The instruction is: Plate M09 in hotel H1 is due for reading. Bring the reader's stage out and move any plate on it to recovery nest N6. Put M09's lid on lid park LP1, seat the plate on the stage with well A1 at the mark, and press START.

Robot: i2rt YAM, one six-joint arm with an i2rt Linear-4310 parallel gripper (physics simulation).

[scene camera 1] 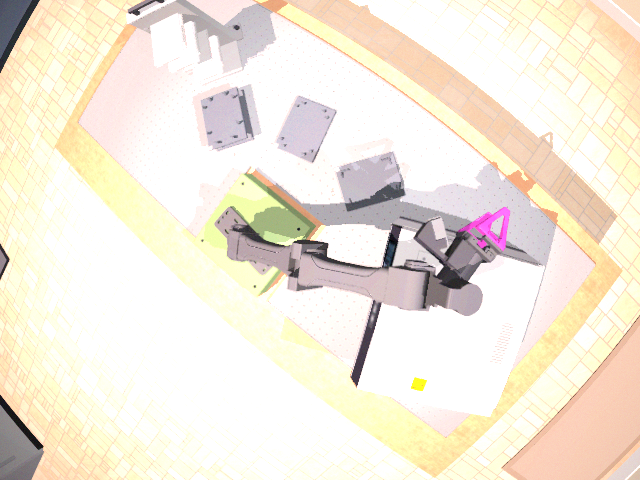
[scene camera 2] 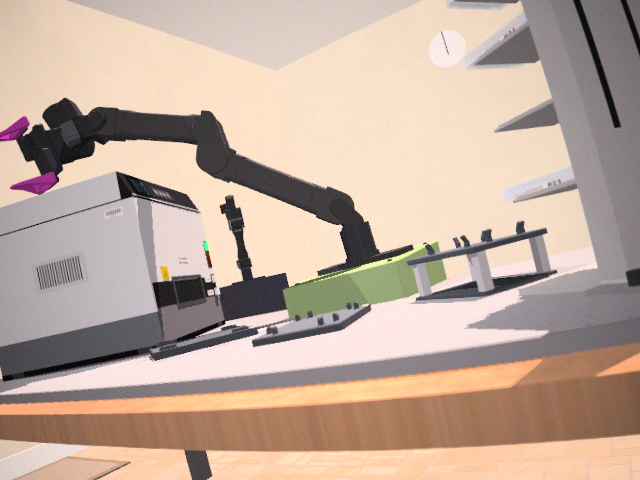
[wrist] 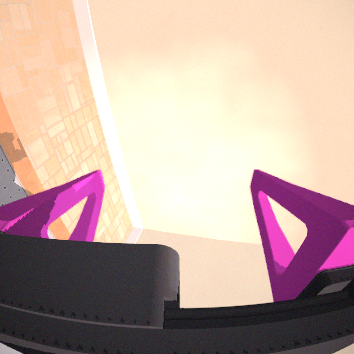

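Where they show: gripper, between the fingertips: (scene camera 1: 498,211) (wrist: 176,177); arm's base, origin of its link: (scene camera 1: 246,240) (scene camera 2: 364,262).
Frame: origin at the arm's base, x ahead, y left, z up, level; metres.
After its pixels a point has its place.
My gripper (scene camera 1: 499,221) @(y -0.381, x 0.510, z 0.325 m) (scene camera 2: 6,162) @(y -0.381, x 0.510, z 0.325 m) (wrist: 176,177) @(y -0.381, x 0.510, z 0.325 m) has magenta fingers spread wide and empty. It hangs high beside and above the white reader (scene camera 1: 444,351) @(y -0.519, x 0.229, z 0.273 m) (scene camera 2: 77,268) @(y -0.367, x 0.402, z 0.113 m), facing a wall in the wrist view. The reader's front has a dark panel (scene camera 2: 188,290) @(y -0.332, x 0.182, z 0.029 m) and a green light (scene camera 2: 205,246) @(y -0.417, x 0.037, z 0.129 m); no extended stage can be made out. Plate M09 (scene camera 2: 553,183) @(y 0.450, x 0.337, z 0.032 m), with a clear rim, lies on a low shelf of the grey hotel (scene camera 2: 573,129) @(y 0.488, x 0.393, z 0.068 m). Grey pegged holders, one raised (scene camera 1: 223,118) @(y 0.296, x 0.192, z -0.010 m) (scene camera 2: 478,249) @(y 0.338, x 0.282, z -0.015 m) and two low (scene camera 1: 306,129) @(y 0.101, x 0.321, z -0.059 m) (scene camera 1: 371,178) @(y -0.121, x 0.346, z -0.058 m), stand on the table; their labels cannot be read.
The arm stands on a green base block (scene camera 1: 273,217) @(y -0.011, x 0.097, z -0.008 m) (scene camera 2: 341,294) @(y 0.023, x 0.133, z -0.044 m) between the reader and the raised holder. White stepped shelves (scene camera 1: 168,41) @(y 0.448, x 0.292, z 0.280 m) stand at the table's far left corner. In scene camera 2, another plate (scene camera 2: 509,38) @(y 0.450, x 0.341, z 0.183 m) lies higher in the hotel, and a small dark arm (scene camera 2: 238,237) stands behind.
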